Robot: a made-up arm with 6 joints. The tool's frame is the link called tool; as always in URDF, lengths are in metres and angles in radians. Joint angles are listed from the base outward. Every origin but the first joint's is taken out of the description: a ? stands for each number. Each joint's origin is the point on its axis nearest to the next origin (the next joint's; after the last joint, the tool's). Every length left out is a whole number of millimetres.
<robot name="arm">
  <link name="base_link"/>
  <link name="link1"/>
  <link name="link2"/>
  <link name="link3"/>
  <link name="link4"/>
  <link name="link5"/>
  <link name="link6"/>
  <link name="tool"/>
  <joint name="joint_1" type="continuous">
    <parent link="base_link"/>
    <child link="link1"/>
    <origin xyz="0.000 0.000 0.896"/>
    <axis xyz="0 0 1"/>
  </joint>
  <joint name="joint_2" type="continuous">
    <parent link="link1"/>
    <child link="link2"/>
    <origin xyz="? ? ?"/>
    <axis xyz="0 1 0"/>
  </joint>
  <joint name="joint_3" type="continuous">
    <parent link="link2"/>
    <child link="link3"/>
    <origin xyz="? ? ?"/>
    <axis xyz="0 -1 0"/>
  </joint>
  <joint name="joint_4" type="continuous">
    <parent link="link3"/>
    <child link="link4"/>
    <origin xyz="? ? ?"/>
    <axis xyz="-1 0 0"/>
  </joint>
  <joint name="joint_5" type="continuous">
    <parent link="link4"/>
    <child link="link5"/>
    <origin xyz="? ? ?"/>
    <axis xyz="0 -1 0"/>
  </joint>
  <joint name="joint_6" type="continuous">
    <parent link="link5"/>
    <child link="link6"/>
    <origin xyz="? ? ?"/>
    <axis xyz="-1 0 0"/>
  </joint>
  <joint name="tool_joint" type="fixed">
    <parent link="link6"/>
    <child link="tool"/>
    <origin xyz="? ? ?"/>
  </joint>
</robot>
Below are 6 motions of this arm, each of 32 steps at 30 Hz.
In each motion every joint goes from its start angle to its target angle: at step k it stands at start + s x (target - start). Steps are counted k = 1, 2, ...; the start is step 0. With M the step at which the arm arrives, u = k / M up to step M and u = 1 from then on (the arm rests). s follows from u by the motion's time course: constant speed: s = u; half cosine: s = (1 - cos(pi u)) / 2; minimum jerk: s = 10 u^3 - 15 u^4 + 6 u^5.
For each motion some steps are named. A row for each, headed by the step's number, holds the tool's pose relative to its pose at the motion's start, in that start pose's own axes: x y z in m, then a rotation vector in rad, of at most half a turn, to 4 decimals.
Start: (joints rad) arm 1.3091 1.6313 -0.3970 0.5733 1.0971 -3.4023
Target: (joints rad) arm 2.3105 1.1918 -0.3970 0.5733 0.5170 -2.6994
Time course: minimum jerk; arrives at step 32
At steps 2, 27, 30, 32:
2: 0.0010 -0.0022 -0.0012 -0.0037 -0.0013 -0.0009
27: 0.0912 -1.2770 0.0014 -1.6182 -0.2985 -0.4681
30: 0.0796 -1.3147 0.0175 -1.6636 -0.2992 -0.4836
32: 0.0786 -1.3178 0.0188 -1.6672 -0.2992 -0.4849

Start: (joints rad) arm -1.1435 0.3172 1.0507 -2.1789 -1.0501 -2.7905
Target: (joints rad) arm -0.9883 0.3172 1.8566 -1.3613 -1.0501 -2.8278
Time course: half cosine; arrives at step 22
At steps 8, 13, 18, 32:
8: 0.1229 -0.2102 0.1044 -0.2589 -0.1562 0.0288
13: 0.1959 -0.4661 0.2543 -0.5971 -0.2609 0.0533
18: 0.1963 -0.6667 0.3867 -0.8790 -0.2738 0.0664
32: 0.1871 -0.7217 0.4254 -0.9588 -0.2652 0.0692

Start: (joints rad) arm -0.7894 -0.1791 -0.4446 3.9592 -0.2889 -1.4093
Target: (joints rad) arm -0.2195 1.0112 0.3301 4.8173 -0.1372 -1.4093
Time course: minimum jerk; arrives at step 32
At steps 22, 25, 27, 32:
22: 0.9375 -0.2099 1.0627 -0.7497 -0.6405 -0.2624
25: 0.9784 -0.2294 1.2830 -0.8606 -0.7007 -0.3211
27: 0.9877 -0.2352 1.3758 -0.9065 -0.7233 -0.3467
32: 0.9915 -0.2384 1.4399 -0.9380 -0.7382 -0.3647

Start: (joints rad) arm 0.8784 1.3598 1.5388 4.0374 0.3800 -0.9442
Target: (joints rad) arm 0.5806 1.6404 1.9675 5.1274 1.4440 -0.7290
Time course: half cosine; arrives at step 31
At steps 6, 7, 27, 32:
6: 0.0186 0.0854 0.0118 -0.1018 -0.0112 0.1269
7: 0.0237 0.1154 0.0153 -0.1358 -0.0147 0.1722
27: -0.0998 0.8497 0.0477 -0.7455 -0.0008 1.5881
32: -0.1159 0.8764 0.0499 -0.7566 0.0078 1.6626

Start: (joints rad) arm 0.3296 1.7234 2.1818 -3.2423 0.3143 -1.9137
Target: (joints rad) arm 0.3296 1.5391 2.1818 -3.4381 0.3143 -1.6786
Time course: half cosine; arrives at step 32
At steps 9, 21, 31, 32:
9: -0.0053 -0.0707 0.0356 -0.0102 -0.0247 -0.0270
21: -0.0378 -0.2831 0.1432 -0.0431 -0.0983 -0.1123
31: -0.0618 -0.3825 0.1938 -0.0597 -0.1326 -0.1546
32: -0.0620 -0.3834 0.1942 -0.0599 -0.1329 -0.1550

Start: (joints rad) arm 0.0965 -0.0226 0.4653 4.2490 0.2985 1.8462
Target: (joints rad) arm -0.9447 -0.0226 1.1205 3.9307 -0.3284 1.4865
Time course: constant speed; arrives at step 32
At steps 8, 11, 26, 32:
8: -0.0328 -0.2113 0.2739 0.0836 -0.2586 -0.0173
11: -0.0715 -0.2733 0.3745 0.0940 -0.3574 -0.0092
26: -0.4049 -0.3845 0.7931 -0.0313 -0.7914 0.1425
32: -0.5592 -0.3305 0.8955 -0.1576 -0.9045 0.2453

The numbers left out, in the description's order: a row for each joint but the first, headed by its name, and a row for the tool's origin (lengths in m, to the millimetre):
joint_2: 0.153 0.000 0.000
joint_3: 0.000 0.000 1.220
joint_4: 1.091 0.000 0.148
joint_5: 0.000 0.000 0.000
joint_6: 0.186 0.000 0.000
tool: 0.000 0.000 0.000

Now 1 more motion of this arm.
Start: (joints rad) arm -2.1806 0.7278 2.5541 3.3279 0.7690 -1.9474
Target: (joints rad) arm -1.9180 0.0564 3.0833 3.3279 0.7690 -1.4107
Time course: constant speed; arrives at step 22
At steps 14, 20, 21, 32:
14: -0.8082 -0.8938 0.0195 -0.0594 -0.0729 -0.7284
20: -1.2396 -1.0755 -0.1214 -0.0546 0.0123 -1.0375
21: -1.3119 -1.0920 -0.1505 -0.0516 0.0333 -1.0873
32: -1.3838 -1.1044 -0.1806 -0.0480 0.0564 -1.1366

